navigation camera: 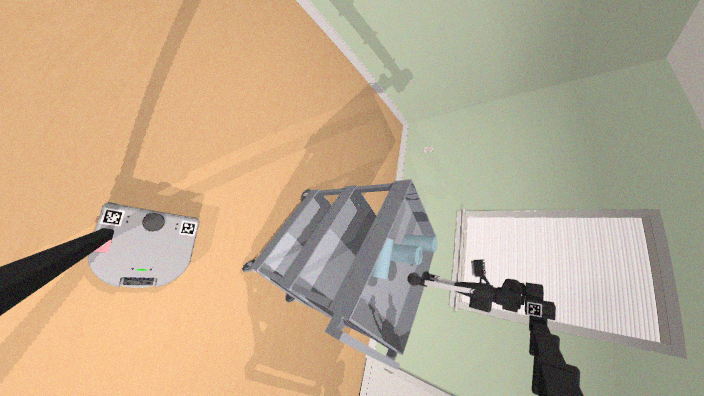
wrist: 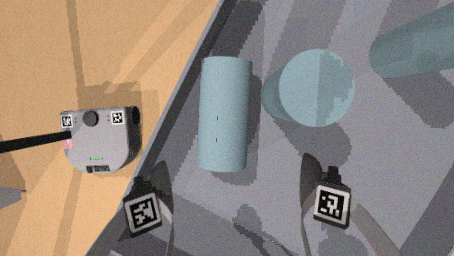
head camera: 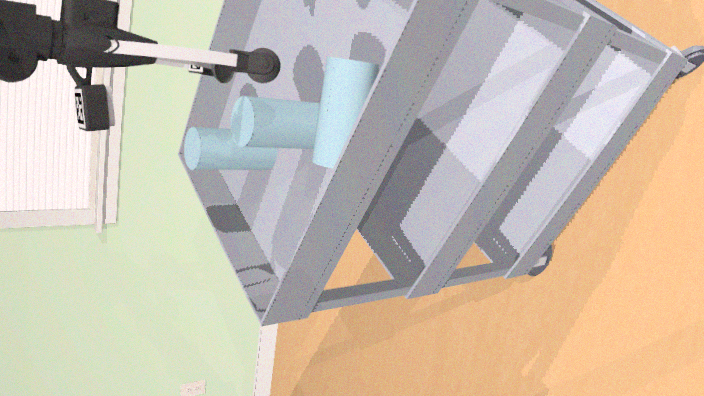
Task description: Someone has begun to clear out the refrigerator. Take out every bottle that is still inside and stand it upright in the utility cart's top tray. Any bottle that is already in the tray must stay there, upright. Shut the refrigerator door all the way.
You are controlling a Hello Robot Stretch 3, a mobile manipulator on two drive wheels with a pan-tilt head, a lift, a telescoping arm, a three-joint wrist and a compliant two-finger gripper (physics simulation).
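A pale blue bottle (head camera: 345, 112) (navigation camera: 383, 258) (wrist: 225, 115) lies on its side in the top tray of the grey utility cart (head camera: 345, 200) (navigation camera: 374, 240) (wrist: 176, 105), by the long wall. A second bottle (head camera: 285, 122) (navigation camera: 407, 254) (wrist: 316, 87) stands upright beside it. A third bottle (head camera: 215, 150) (navigation camera: 426, 243) (wrist: 415, 55) stands upright nearer the tray's far end; its top is outside the wrist view. My gripper (head camera: 243, 70) (navigation camera: 421, 277) (wrist: 235, 175) is open and empty above the tray, to one side of the lying bottle. The refrigerator does not show.
My mobile base (navigation camera: 145, 250) (wrist: 105, 142) is on the orange floor (navigation camera: 240, 100), apart from the cart. The green wall (head camera: 150, 280) (navigation camera: 525, 150) is behind the cart, with a framed white ribbed panel (head camera: 45, 150) (navigation camera: 560, 260). The cart's handle (navigation camera: 367, 350) sticks out at one end.
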